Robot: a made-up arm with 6 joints.
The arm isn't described. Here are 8 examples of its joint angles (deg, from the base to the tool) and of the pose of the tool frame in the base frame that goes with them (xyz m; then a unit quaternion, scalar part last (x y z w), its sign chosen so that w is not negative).
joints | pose
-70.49 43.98 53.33 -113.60 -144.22 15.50 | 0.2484 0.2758 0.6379 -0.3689 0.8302 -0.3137 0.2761
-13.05 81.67 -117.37 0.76 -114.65 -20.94 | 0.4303 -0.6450 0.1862 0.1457 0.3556 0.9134 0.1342
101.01 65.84 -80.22 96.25 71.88 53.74 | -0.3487 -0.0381 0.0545 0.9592 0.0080 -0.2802 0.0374
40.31 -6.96 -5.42 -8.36 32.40 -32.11 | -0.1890 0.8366 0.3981 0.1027 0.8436 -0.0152 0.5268
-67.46 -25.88 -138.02 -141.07 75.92 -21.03 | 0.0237 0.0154 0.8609 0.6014 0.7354 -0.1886 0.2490
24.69 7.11 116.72 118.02 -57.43 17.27 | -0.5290 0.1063 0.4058 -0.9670 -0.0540 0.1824 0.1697
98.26 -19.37 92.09 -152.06 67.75 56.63 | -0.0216 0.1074 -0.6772 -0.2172 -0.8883 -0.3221 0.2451
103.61 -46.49 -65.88 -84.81 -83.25 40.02 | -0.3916 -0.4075 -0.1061 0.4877 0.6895 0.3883 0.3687
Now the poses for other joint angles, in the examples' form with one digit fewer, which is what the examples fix.
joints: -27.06 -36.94 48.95 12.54 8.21 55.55
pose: -0.524 -0.219 0.798 0.295 0.473 0.205 0.805
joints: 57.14 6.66 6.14 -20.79 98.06 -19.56
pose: -0.097 0.372 0.395 0.015 0.811 0.347 0.471
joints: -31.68 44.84 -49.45 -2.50 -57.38 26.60
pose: 0.752 0.047 0.609 0.178 0.555 -0.810 0.070
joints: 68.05 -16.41 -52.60 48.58 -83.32 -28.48
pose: -0.257 0.802 -0.451 -0.017 0.172 -0.492 0.853
